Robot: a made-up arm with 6 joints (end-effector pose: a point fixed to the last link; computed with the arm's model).
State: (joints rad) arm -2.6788 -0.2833 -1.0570 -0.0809 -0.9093 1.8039
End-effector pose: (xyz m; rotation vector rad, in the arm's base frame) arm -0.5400 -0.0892 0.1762 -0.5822 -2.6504 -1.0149
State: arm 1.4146 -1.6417 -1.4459 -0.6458 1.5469 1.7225
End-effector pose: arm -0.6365 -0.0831 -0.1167 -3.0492 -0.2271 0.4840
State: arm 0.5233 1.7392 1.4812 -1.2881 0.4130 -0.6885
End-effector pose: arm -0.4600 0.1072 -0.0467 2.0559 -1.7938 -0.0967
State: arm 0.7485 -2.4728 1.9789 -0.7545 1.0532 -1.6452
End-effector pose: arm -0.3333 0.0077 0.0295 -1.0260 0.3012 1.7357
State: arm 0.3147 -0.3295 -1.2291 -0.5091 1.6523 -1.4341
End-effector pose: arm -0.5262 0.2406 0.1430 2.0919 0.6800 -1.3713
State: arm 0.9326 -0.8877 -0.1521 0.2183 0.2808 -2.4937
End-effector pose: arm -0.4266 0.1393 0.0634 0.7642 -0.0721 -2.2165
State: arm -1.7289 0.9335 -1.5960 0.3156 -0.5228 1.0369
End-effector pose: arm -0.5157 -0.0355 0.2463 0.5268 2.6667 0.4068
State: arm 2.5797 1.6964 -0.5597 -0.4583 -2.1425 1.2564
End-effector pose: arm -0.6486 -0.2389 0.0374 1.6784 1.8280 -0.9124
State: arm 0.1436 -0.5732 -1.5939 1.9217 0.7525 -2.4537
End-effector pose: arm -0.5756 0.0566 -0.1034 -0.9066 -0.8593 -0.7464
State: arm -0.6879 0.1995 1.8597 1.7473 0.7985 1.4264
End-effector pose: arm -0.6263 -0.0677 0.1121 1.4630 0.2309 -0.3217
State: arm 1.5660 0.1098 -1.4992 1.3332 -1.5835 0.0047
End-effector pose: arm -0.5652 -0.0018 -0.0392 1.5211 0.3027 2.2532
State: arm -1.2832 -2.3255 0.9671 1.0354 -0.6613 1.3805
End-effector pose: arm -0.4135 0.0502 0.4317 -0.8048 1.0714 -0.0294
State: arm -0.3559 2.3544 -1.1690 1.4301 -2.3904 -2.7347
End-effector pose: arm -0.6476 0.1100 0.2712 0.9238 0.4574 0.4821
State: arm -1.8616 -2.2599 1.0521 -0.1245 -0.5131 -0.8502
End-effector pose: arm -0.3936 -0.0562 0.3080 0.0450 -0.4344 2.1479
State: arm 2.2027 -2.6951 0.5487 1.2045 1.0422 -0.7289
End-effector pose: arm -0.6862 -0.2323 -0.0425 -1.0899 -1.1761 -1.5020
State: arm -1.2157 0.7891 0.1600 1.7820 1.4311 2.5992
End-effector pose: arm -0.6034 -0.0360 0.3918 1.4448 0.7621 -0.5362
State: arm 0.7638 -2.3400 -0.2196 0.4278 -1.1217 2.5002
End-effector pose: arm -0.4789 0.1795 0.0038 -0.8274 -1.0571 -1.8760
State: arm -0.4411 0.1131 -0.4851 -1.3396 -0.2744 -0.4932
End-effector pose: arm -0.5833 0.0878 0.0653 1.1518 0.5987 0.5078
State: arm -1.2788 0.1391 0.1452 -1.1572 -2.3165 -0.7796
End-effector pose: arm -0.7040 0.0039 0.2528 -1.4992 -0.0088 -1.5108
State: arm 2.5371 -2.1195 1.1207 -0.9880 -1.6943 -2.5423
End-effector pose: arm -0.5536 -0.0613 0.0354 -1.2919 1.4040 -0.5084
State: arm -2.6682 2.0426 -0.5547 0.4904 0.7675 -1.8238
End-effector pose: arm -0.6148 -0.0061 0.2096 1.3972 -0.3121 -0.2405
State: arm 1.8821 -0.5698 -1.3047 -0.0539 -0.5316 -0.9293
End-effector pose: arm -0.5055 -0.0337 0.0246 2.0157 -1.0429 0.6388
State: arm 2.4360 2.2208 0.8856 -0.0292 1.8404 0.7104
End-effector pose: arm -0.7249 -0.3635 0.1223 -0.0070 -1.7404 -0.1028
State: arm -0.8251 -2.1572 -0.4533 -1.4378 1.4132 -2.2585
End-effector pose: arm -0.4665 0.1142 0.4226 1.4838 2.0189 -1.1111
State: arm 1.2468 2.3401 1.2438 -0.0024 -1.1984 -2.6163
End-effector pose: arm -0.4707 0.0027 -0.1180 0.0623 -2.6619 -0.3782
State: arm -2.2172 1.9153 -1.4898 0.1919 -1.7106 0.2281
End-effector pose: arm -0.6317 -0.1348 0.3135 -0.4913 -1.0003 -1.4985
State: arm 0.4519 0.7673 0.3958 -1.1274 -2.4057 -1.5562
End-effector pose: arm -0.7354 0.0712 0.0597 2.4484 -0.1712 1.2701
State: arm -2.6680 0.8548 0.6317 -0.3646 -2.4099 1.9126
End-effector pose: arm -0.7272 -0.1347 0.3129 -1.5791 -0.8923 2.2664
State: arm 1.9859 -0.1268 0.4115 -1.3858 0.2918 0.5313
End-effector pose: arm -0.5329 -0.1858 0.1789 -0.2349 0.9445 -0.6566
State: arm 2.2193 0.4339 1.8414 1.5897 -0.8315 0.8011
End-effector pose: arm -0.5629 -0.1944 0.2811 -0.8285 0.7336 -0.8841
